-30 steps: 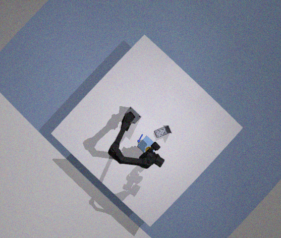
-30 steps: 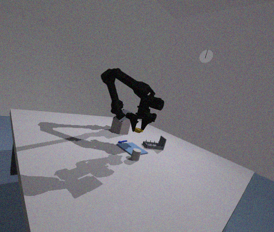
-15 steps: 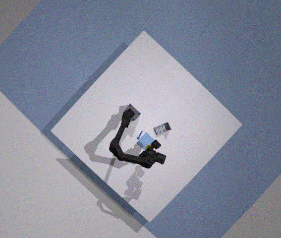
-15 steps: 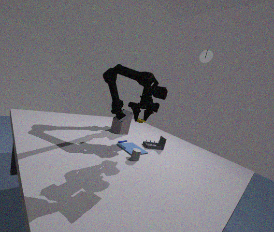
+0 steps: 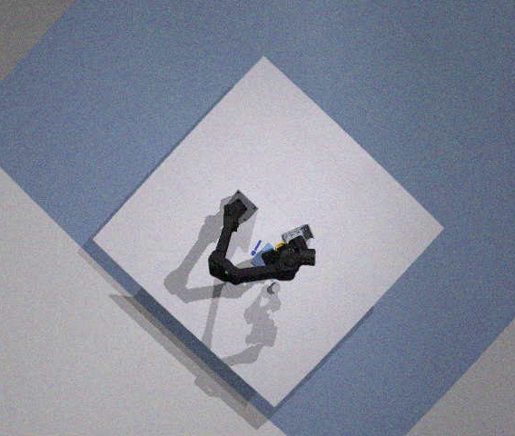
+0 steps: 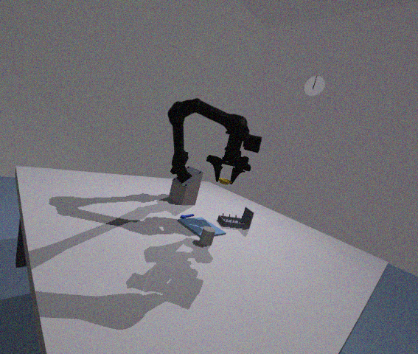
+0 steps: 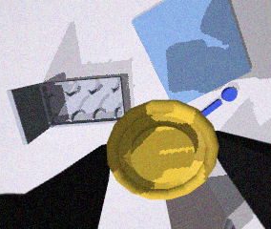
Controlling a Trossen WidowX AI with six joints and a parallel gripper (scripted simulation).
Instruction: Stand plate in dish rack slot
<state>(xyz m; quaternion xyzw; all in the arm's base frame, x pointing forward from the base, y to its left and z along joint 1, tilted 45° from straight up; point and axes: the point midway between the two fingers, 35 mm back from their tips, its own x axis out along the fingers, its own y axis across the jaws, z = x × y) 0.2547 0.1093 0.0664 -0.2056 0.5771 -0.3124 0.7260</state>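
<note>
My gripper tip is 160 mm above the grey dish rack, 100 mm to the right of it and 20 mm short of it. Also, from my gripper tip: yellow plate 10 mm above; then light blue mat 180 mm below, 90 mm to the right, 40 mm ahead; then blue spoon 180 mm below, 110 mm to the right, 60 mm behind.
</note>
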